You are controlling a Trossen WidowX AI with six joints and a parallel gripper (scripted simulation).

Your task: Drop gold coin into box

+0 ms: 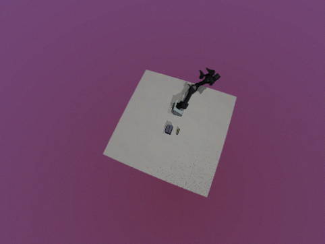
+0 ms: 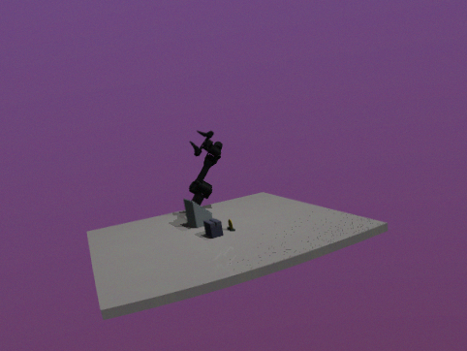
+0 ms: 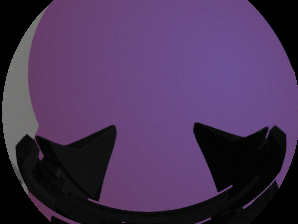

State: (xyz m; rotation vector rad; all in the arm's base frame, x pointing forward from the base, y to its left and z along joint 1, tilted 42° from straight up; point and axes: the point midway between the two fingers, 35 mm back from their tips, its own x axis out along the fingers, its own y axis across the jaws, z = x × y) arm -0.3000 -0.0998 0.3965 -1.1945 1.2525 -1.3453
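Right now my gripper tip is 59 cm short of the gold coin, 8 cm to the left of it and 46 cm above it.
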